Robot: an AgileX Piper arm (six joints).
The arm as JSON. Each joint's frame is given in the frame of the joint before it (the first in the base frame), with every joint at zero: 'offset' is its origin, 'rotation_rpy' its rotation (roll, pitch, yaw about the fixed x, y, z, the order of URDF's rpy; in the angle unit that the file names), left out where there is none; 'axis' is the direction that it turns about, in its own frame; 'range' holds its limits. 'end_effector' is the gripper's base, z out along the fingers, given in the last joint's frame.
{
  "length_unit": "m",
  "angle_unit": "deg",
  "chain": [
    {
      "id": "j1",
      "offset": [
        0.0,
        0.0,
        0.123
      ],
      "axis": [
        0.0,
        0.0,
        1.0
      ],
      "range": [
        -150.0,
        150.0
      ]
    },
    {
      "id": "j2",
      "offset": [
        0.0,
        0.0,
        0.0
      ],
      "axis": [
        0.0,
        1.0,
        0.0
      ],
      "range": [
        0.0,
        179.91
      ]
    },
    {
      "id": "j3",
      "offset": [
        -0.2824,
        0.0,
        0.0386
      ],
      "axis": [
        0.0,
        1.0,
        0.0
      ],
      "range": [
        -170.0,
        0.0
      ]
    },
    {
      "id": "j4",
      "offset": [
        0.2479,
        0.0,
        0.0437
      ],
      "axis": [
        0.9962,
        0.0,
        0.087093
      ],
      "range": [
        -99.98,
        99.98
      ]
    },
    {
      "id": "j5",
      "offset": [
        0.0,
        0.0,
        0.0
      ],
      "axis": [
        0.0,
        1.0,
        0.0
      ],
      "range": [
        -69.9,
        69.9
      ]
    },
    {
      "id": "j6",
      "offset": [
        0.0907,
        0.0,
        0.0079
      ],
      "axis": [
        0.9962,
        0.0,
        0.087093
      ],
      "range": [
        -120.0,
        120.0
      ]
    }
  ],
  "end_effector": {
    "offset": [
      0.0,
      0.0,
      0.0
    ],
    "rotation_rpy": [
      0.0,
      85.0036,
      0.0
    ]
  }
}
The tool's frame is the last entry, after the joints.
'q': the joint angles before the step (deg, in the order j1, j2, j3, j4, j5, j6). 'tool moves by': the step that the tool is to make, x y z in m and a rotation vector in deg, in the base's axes. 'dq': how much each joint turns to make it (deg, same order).
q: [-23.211 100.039 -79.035 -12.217 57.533 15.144]
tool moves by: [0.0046 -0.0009 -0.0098 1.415 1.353 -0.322]
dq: [-0.005 1.825 -0.456 0.830 0.440 -0.008]
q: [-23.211 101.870 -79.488 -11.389 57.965 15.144]
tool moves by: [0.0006 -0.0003 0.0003 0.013 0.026 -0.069]
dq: [-0.002 0.131 -0.256 0.002 0.163 0.037]
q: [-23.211 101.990 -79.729 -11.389 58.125 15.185]
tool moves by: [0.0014 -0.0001 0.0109 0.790 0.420 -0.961]
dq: [-0.001 0.090 -2.750 0.737 3.443 0.131]
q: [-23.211 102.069 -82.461 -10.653 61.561 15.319]
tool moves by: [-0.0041 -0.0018 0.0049 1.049 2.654 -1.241]
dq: [-0.449 0.146 -1.553 0.103 4.332 -0.007]
